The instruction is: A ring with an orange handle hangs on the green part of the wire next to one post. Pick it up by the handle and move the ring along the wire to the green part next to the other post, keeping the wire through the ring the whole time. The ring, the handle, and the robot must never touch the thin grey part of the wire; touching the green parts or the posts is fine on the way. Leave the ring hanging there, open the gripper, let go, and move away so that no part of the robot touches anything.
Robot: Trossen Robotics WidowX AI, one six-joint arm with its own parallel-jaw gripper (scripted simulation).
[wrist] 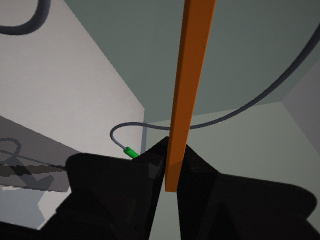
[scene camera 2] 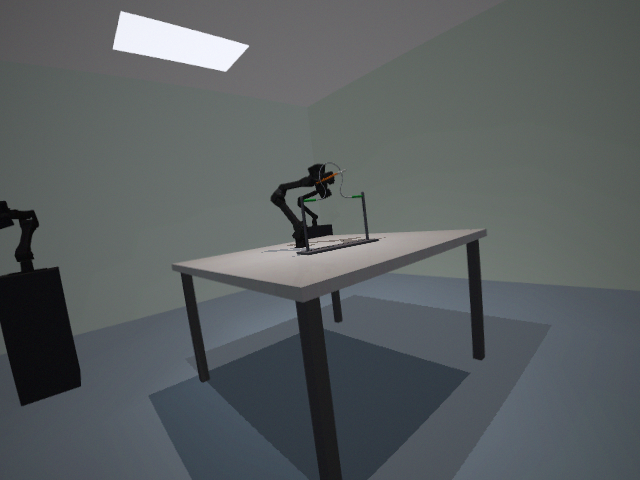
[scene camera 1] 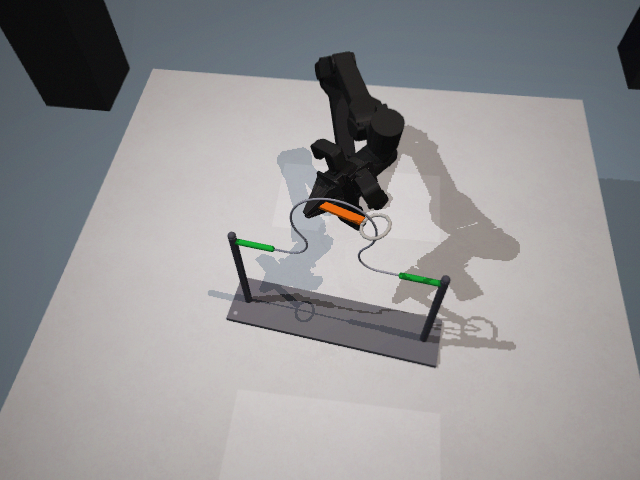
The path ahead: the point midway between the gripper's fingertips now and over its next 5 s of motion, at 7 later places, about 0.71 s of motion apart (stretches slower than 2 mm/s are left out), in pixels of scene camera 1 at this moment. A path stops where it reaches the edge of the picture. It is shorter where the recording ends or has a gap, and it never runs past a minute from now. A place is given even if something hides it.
My gripper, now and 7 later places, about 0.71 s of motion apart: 305,215; 302,208; 303,202; 305,199; 299,201; 294,223; 303,250; 330,276
